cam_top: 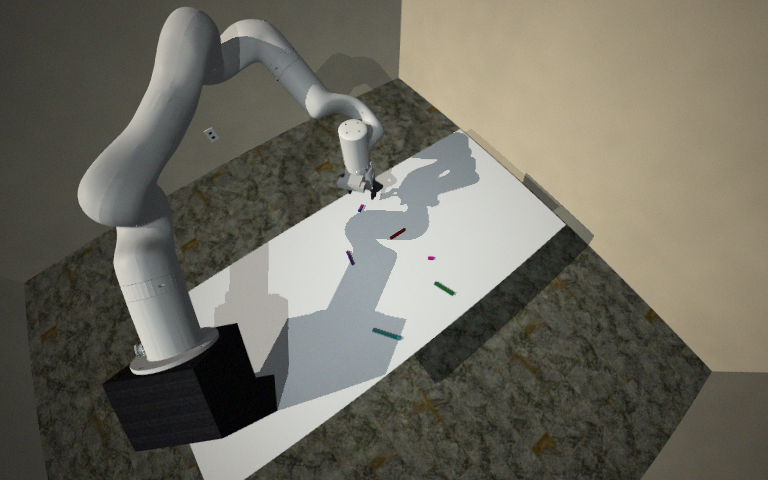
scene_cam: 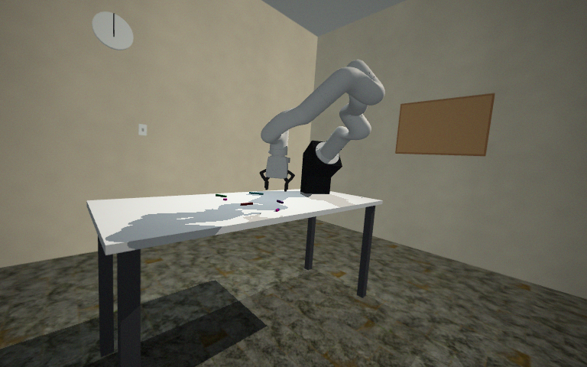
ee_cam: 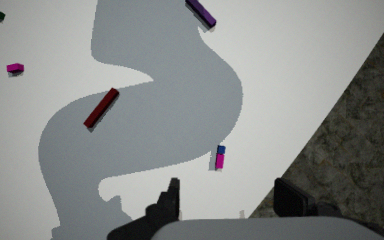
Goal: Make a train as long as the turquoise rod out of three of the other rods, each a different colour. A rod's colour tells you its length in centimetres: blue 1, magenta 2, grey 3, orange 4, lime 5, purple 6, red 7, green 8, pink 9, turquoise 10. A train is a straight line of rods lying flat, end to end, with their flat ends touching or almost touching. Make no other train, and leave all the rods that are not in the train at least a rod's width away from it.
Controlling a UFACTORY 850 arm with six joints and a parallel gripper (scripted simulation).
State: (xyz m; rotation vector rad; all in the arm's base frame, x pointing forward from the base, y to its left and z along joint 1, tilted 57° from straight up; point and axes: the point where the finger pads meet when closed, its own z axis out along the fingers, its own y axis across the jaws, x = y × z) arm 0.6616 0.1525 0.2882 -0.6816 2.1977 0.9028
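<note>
Right now my hand is 60 mm short of the red rod, 180 mm to the left of it and 110 mm above it. The rest, counted from my hand: blue rod 20 mm behind, 10 mm to the right, 110 mm below; green rod 110 mm ahead, 450 mm to the right, 110 mm below; purple rod 150 mm behind, 180 mm to the right, 110 mm below.
</note>
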